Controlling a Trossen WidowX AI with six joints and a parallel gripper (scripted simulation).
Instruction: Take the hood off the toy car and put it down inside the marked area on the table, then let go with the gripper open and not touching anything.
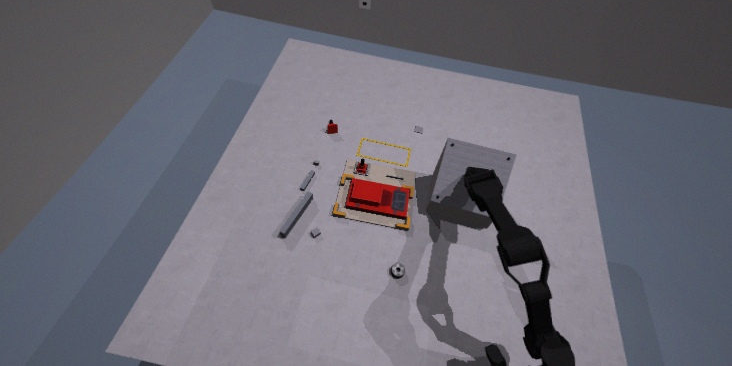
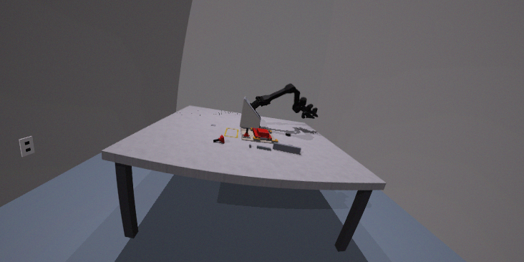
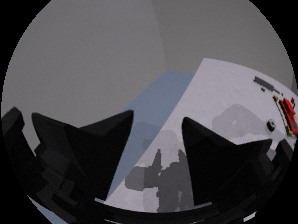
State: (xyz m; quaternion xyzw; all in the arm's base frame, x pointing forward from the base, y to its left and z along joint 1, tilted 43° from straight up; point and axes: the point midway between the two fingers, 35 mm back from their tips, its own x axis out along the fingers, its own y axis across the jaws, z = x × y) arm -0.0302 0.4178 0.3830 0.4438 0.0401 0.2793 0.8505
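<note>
The red hood lies 33 cm ahead of my gripper tip, 53 cm to the right of it and 10 cm below it. Also, from my gripper tip: wheel: 19 cm ahead, 30 cm to the right, 13 cm below.
</note>
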